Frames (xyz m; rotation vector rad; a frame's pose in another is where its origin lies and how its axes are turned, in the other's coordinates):
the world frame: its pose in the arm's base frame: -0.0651 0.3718 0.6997 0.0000 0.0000 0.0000
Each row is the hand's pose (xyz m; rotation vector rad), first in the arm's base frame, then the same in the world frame.
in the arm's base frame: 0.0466 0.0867 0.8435 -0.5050 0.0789 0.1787
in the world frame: 0.1117 -0.2851 0.1438 -0.5050 0.0789 0.1787
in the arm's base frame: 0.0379 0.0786 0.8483 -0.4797 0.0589 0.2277
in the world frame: 0.1030 -0.2932 0.1486 -0.4797 0.0589 0.2277
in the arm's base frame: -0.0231 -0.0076 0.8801 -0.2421 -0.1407 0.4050
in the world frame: 0.0420 -0.3794 0.1804 -0.2421 -0.1407 0.4050
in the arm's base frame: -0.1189 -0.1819 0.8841 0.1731 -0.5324 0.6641
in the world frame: -0.0538 -0.5537 0.1844 0.1731 -0.5324 0.6641
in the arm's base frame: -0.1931 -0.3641 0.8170 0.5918 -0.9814 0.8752
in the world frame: -0.1280 -0.7359 0.1173 0.5918 -0.9814 0.8752
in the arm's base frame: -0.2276 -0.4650 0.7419 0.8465 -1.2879 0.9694
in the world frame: -0.1625 -0.8368 0.0422 0.8465 -1.2879 0.9694
